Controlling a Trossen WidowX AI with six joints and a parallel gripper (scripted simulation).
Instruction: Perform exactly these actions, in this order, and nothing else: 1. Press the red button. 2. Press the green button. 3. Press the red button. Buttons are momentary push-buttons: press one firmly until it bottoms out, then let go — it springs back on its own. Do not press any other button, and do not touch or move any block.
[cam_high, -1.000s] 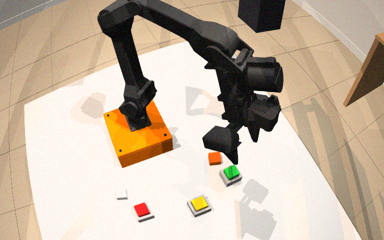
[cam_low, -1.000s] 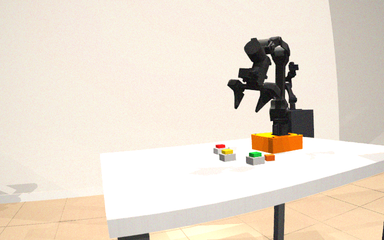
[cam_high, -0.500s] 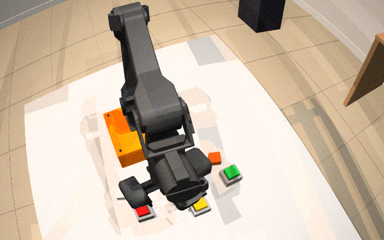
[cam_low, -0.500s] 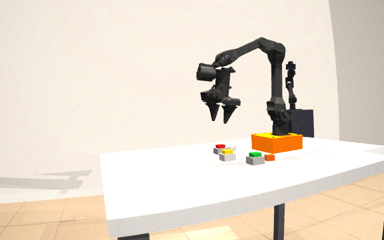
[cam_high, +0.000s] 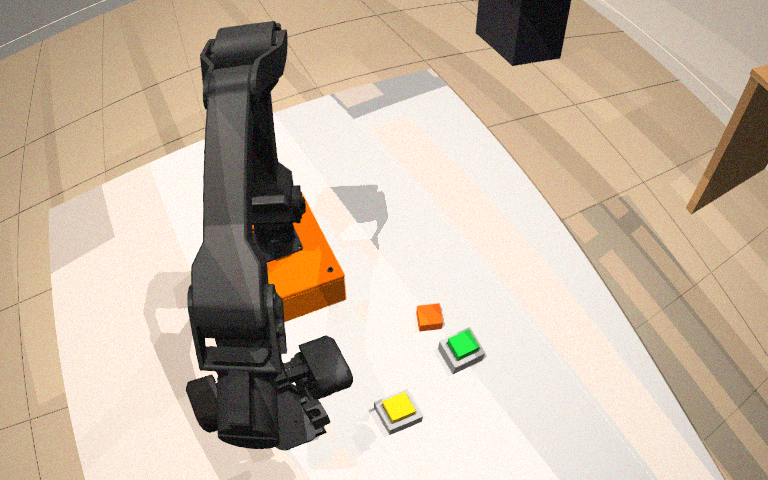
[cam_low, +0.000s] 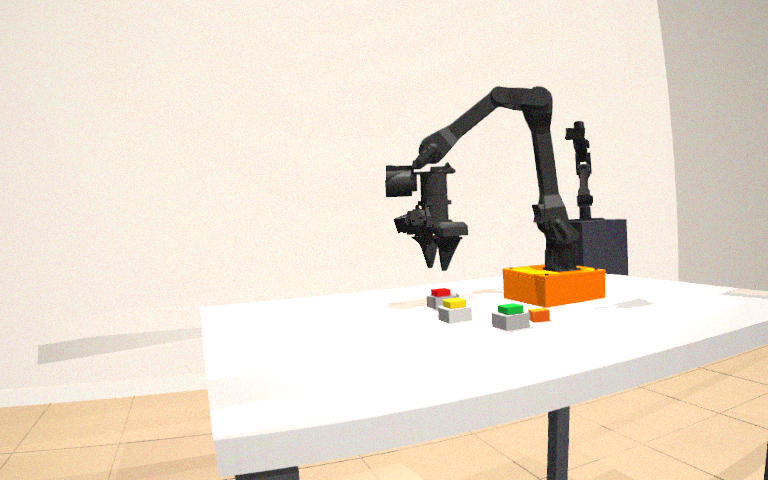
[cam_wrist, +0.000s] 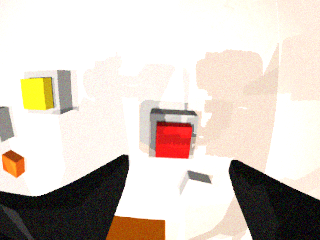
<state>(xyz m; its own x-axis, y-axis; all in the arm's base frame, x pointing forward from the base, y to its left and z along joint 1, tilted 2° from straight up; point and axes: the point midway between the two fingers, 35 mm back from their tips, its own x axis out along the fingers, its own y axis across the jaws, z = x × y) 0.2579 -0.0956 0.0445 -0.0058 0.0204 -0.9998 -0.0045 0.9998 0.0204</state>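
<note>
My gripper tip is 5 cm above the red button and 1 cm past it. Round my gripper tip: yellow button (15 cm to the left, 5 cm below, 4 cm ahead); small orange block (25 cm to the left, 8 cm behind, 7 cm below); green button (27 cm to the left, 5 cm below, 1 cm behind).
</note>
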